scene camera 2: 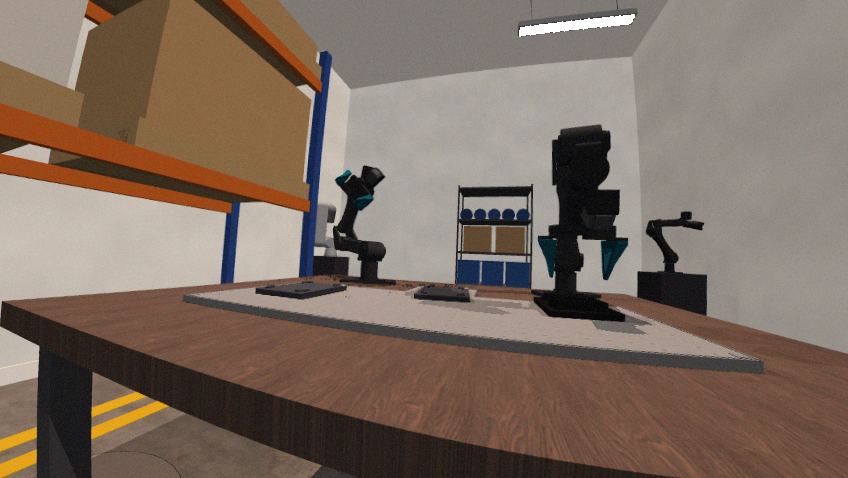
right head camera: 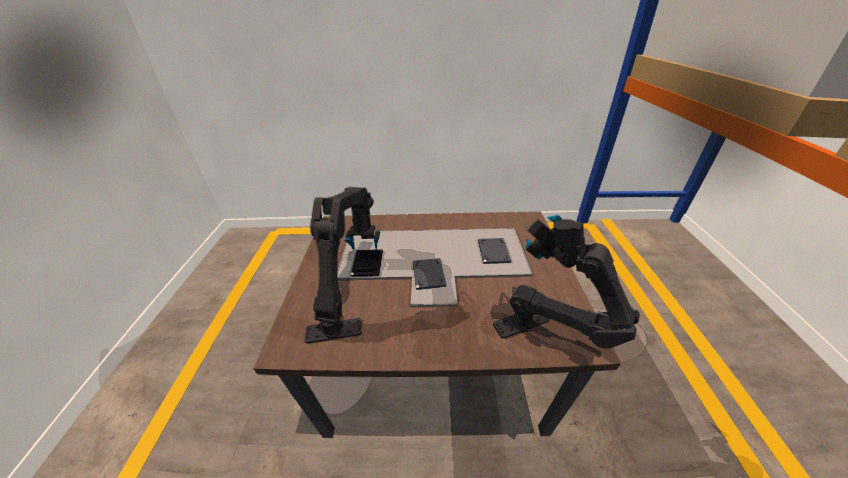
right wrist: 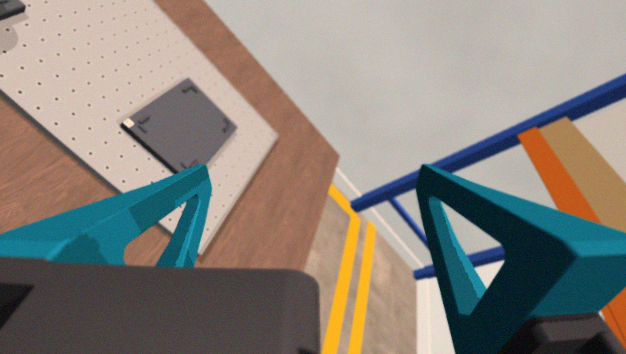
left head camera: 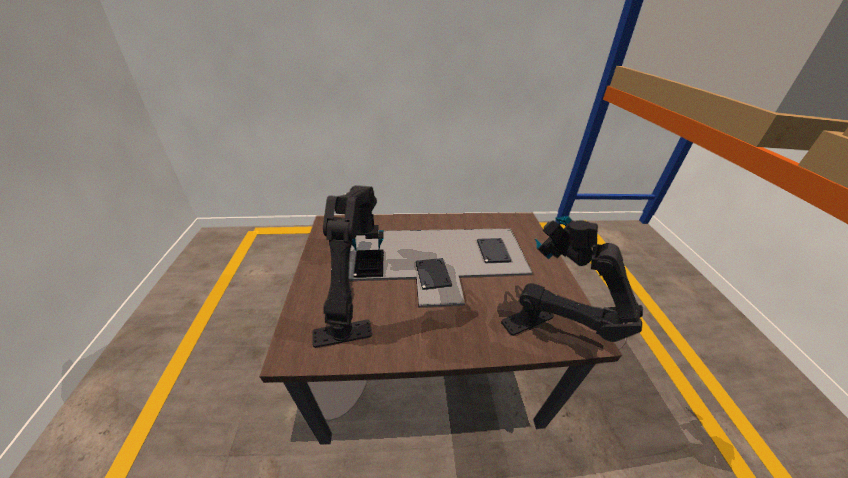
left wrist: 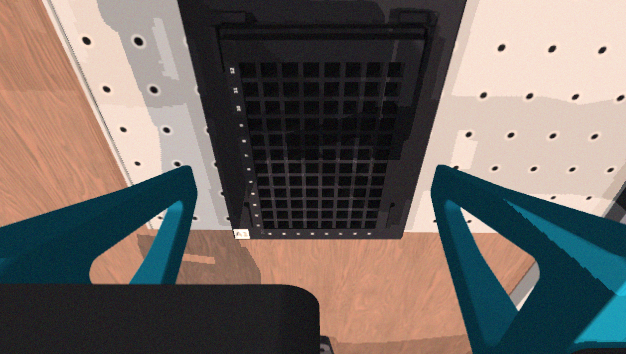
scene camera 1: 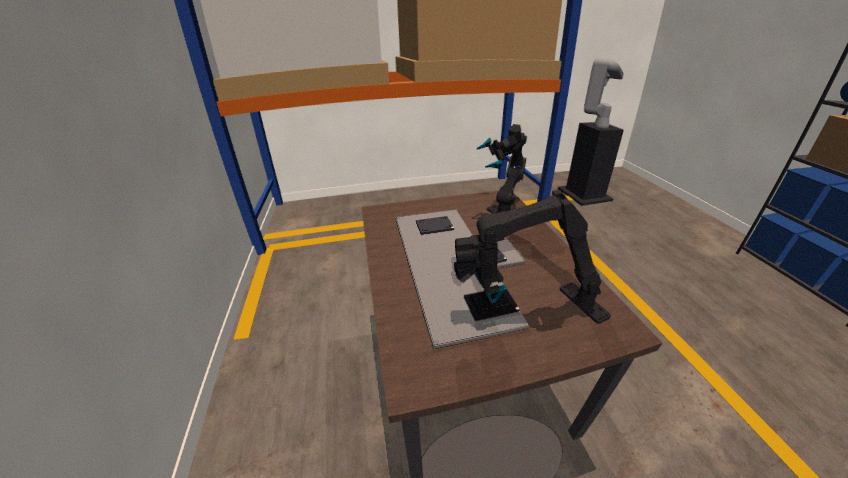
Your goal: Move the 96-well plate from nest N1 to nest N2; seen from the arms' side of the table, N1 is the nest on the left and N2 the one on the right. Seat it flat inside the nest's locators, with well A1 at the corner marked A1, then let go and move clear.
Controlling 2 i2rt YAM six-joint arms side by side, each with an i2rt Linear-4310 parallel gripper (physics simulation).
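Places are measured from the left arm's base along level axes (x ahead, y left, z up), in metres.
Pixels of known places: left gripper, fingertip midpoint: [scene camera 2: 578, 278] [right head camera: 365, 249] [left head camera: 367, 249] [left wrist: 313, 178] [scene camera 1: 487, 293]; right gripper, fingertip midpoint: [scene camera 2: 345, 189] [right wrist: 313, 176] [scene camera 1: 480, 157]; left arm's base, link origin: [right head camera: 333, 331] [left head camera: 342, 334] [scene camera 1: 584, 302]; right arm's base, link origin: [scene camera 2: 368, 282] [right head camera: 521, 322] [left head camera: 527, 319].
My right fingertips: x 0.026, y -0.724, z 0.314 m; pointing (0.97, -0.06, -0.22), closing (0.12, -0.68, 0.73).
Ahead of a thing's pixels: the offset from my right fingertips to its top centre. "spot": to the spot under its first point. Level surfaces: height alone.
The black 96-well plate {dy +0.588, dx +0.298, dz -0.275 m} [left head camera: 369, 263] [right head camera: 367, 262] [left wrist: 320, 145] lies in nest N1 {spot: dy +0.628, dx +0.367, dz -0.289 m} [left wrist: 202, 30], between its corner locators; its low-numbered columns are beside the A1 label at the near left corner in the left wrist view. Dark shading hides whether it sits fully flat. My left gripper [left head camera: 367, 246] [right head camera: 364, 246] [scene camera 2: 578, 277] [left wrist: 313, 178] is open and empty above the plate, one finger out to each side. Nest N2 {dy +0.022, dx +0.255, dz -0.285 m} [left head camera: 494, 250] [right head camera: 494, 250] [scene camera 1: 435, 225] [right wrist: 182, 120] is empty, its A1 mark at the near left corner in the head views. My right gripper [scene camera 1: 482, 156] [right wrist: 313, 176] is open and empty, raised off the table's right side.
A third, empty dark nest {dy +0.337, dx +0.175, dz -0.285 m} [left head camera: 434, 273] [right head camera: 429, 273] [scene camera 2: 442, 293] sits between N1 and N2, closer to the arms. The nests stand on a pale perforated board {dz -0.301 m} [left head camera: 451, 243] [scene camera 1: 415, 261] on the brown table {dz -0.314 m} [left head camera: 409, 350]. A blue and orange rack [left head camera: 712, 136] stands beyond the table's right side.
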